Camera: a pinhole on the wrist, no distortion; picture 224 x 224 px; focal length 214.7 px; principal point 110.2 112.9 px. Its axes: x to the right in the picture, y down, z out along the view. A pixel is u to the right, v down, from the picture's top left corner.
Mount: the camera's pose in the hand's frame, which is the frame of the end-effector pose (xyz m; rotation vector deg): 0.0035 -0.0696 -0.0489 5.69 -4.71 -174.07
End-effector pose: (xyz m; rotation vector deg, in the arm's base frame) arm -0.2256 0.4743 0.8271 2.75 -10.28 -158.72
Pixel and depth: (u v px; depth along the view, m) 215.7 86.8 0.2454
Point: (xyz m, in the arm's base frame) -0.1235 0.5820 1.0081
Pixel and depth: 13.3 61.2 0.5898
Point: -0.4105 0.3435 1.3843
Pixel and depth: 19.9 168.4 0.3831
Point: -0.4295 0.5852 1.1538
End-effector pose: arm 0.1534 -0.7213 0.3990 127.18 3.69 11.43
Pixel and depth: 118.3 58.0 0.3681
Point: 0.1604 -0.9957 0.2394
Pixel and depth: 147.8 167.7 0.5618
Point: 0.1271 -1.0185 -0.0759
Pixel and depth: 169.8 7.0 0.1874
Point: 0.1053 -0.8469 0.3340
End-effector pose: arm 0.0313 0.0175 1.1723 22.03 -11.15 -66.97
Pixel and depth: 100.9 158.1 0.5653
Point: -0.2828 -0.1370 1.5909
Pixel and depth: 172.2 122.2 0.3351
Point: -0.1749 0.0427 1.4047
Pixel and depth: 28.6 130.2 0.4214
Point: -0.1043 -0.2049 1.4915
